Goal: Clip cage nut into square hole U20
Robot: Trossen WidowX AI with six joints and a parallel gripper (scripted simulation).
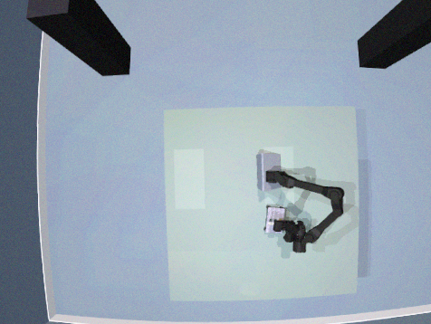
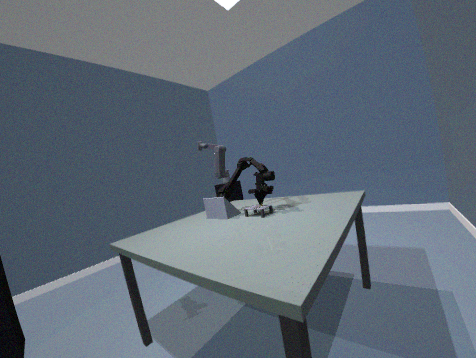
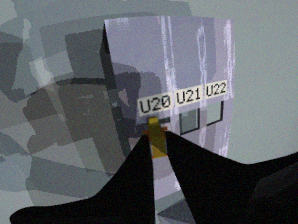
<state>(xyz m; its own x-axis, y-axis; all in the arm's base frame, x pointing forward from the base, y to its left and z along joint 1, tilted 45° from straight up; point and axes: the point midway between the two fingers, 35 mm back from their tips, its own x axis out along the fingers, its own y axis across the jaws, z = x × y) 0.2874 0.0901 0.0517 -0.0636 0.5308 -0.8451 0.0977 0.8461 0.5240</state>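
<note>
The cage nut lies 10 mm below my gripper tip.
</note>
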